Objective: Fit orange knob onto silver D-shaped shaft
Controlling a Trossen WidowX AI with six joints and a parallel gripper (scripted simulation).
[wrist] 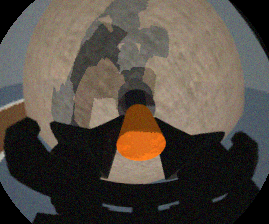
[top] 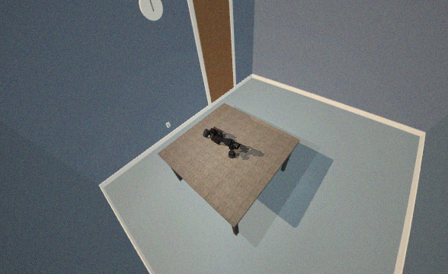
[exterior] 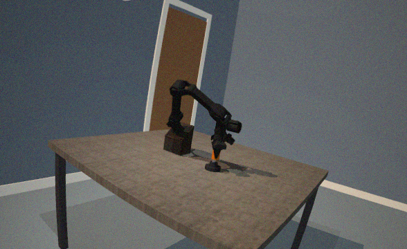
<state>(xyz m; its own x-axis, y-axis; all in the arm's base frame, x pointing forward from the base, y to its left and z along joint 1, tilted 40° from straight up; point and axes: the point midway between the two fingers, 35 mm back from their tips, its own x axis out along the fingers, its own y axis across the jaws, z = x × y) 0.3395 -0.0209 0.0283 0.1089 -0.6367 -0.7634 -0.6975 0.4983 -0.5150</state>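
Now: the orange knob 30 mm above my gripper tip. Also, from my gripper tip: dark round pedestal (40 mm below, 10 mm behind).
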